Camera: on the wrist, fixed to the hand. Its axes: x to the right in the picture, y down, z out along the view.
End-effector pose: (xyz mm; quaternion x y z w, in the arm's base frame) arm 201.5 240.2 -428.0 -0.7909 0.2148 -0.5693 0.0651
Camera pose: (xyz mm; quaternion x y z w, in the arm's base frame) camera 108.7 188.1 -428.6 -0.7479 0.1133 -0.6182 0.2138
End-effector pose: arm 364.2 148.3 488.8 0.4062 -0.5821 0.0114 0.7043
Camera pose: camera 391.9 243.8 526.9 0.5253 -0.5562 0.1384 0.6289
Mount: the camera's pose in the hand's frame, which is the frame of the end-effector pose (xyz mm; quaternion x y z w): -3.1 71.7 -78.6 0.1887 0.0246 0.0105 0.9817
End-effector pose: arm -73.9 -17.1 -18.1 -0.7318 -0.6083 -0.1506 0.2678
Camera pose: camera 3.3 -73.2 29.0 -0.6706 -0.6113 -0.0482 0.4175
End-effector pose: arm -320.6 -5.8 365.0 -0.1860 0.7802 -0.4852 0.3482
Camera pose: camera -371.9 78.5 325.1 -0.0968 0.6849 -0.6245 0.3628
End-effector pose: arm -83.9 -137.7 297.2 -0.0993 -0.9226 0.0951 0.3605
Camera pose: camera -19.7 -61.3 334.2 -0.0415 -0.8778 0.2688 0.3943
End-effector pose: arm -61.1 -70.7 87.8 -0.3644 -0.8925 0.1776 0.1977
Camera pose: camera 20.5 -11.2 121.5 -0.3342 -0.8340 0.3359 0.2829
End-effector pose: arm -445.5 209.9 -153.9 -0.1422 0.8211 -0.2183 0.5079
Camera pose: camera -515.4 290.1 -157.0 -0.0298 0.7788 -0.3674 0.5075
